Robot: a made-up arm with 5 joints.
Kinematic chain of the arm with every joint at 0, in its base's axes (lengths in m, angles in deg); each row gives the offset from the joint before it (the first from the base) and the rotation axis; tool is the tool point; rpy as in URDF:
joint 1: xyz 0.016 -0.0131 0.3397 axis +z
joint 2: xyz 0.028 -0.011 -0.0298 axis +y
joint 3: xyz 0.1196 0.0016 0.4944 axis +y
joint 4: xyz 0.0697 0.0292 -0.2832 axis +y
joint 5: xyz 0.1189 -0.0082 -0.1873 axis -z
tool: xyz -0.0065 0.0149 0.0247 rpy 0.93 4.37 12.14
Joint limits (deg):
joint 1: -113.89..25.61
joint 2: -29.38..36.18
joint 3: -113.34..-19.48
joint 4: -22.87..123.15
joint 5: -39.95..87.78
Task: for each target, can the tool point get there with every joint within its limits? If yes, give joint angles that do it. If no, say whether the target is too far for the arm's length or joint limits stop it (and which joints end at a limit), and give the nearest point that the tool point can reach.
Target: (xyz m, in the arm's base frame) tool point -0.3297 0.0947 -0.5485
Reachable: no: joint limits stop it (at a limit: joint 1, joint 2, joint 3, joint 5) | nearest point -0.0978 -0.3162 0.1519 | short by 0.844 m
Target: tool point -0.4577 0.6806 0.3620
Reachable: no: joint limits stop it (at a limit: joint 1, joint 2, joint 3, joint 4) | nearest point 0.0265 0.0227 0.5052 | short by 0.829 m
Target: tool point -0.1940 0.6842 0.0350
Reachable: no: joint limits stop it (at a limit: joint 1, joint 2, joint 3) | nearest point 0.2417 0.1256 0.1981 | short by 0.727 m
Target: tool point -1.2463 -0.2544 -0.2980
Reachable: no: too far | nearest point -0.2005 -0.5479 0.1626 | short by 1.180 m
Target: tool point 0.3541 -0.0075 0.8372
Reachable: yes | joints -3.15 -19.11 -93.41 107.19 -15.91
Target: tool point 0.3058 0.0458 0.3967
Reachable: yes | joints 6.20 17.13 -38.94 112.20 8.04
